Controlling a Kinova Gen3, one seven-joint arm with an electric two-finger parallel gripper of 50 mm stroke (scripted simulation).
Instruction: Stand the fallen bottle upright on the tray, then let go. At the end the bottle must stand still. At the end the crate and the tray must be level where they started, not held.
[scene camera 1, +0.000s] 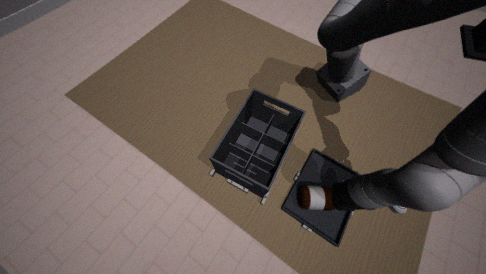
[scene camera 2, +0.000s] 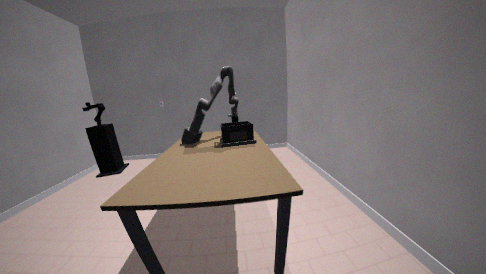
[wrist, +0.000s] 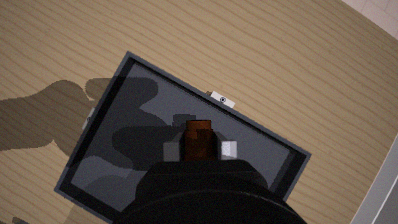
Observation:
In view: the gripper (wrist: 198, 141), a brown bottle (scene camera 1: 310, 197), a dark crate (scene camera 1: 254, 146) and a dark flat tray (scene camera 1: 319, 169).
The brown bottle also shows in the wrist view (wrist: 198, 135). The dark flat tray also shows in the wrist view (wrist: 143, 106). Scene camera 2 does not show the brown bottle, which is hidden by the dark crate. The wrist view misses the dark crate: it is out of frame.

